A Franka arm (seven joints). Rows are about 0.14 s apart.
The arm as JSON. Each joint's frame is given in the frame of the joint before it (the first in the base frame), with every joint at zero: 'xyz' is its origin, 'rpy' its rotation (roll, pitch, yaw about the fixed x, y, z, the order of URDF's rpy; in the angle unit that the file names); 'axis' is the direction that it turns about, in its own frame. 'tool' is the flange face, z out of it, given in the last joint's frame.
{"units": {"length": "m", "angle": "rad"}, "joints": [
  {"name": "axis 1", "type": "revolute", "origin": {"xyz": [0.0, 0.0, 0.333], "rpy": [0.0, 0.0, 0.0]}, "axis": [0.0, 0.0, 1.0]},
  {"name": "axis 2", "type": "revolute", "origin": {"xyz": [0.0, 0.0, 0.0], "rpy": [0.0, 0.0, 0.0]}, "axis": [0.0, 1.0, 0.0]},
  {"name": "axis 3", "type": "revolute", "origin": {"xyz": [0.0, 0.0, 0.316], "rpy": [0.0, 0.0, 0.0]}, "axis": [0.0, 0.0, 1.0]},
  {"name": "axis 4", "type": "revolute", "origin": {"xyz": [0.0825, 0.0, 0.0], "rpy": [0.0, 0.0, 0.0]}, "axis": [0.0, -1.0, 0.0]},
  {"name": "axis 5", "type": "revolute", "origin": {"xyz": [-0.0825, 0.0, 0.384], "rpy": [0.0, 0.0, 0.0]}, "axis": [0.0, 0.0, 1.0]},
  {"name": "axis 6", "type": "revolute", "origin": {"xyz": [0.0, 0.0, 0.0], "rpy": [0.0, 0.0, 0.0]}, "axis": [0.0, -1.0, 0.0]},
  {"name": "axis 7", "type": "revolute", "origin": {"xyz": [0.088, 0.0, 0.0], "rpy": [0.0, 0.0, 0.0]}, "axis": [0.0, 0.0, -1.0]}
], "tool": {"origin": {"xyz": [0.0, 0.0, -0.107], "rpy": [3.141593, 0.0, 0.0]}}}
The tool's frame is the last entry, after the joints.
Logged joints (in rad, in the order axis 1, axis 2, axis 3, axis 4, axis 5, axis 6, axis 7), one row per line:
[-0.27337, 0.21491, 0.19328, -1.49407, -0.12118, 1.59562, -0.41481]
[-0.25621, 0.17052, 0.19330, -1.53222, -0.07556, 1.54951, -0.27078]
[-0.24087, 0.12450, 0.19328, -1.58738, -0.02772, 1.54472, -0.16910]
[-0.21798, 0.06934, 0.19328, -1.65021, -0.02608, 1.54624, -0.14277]
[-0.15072, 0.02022, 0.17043, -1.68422, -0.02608, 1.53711, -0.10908]
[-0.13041, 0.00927, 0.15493, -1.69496, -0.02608, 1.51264, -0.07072]
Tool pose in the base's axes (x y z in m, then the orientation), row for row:
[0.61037, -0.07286, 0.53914, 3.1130, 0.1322, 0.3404]
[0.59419, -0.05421, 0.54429, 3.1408, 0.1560, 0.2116]
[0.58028, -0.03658, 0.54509, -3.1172, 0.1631, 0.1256]
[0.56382, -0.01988, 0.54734, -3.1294, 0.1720, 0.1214]
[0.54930, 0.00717, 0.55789, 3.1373, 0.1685, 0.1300]
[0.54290, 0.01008, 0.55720, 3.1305, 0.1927, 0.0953]
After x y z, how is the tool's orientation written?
As angles about the fixed x, y, z axes (roll, pitch, yaw), in radians.
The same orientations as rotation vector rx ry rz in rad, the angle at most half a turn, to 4 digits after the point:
[3.0399, 0.5254, -0.1938]
[3.0975, 0.3290, -0.2420]
[-3.1111, -0.1925, 0.2566]
[-3.1226, -0.1881, 0.2704]
[3.1088, 0.2029, -0.2621]
[3.1034, 0.1497, -0.2991]

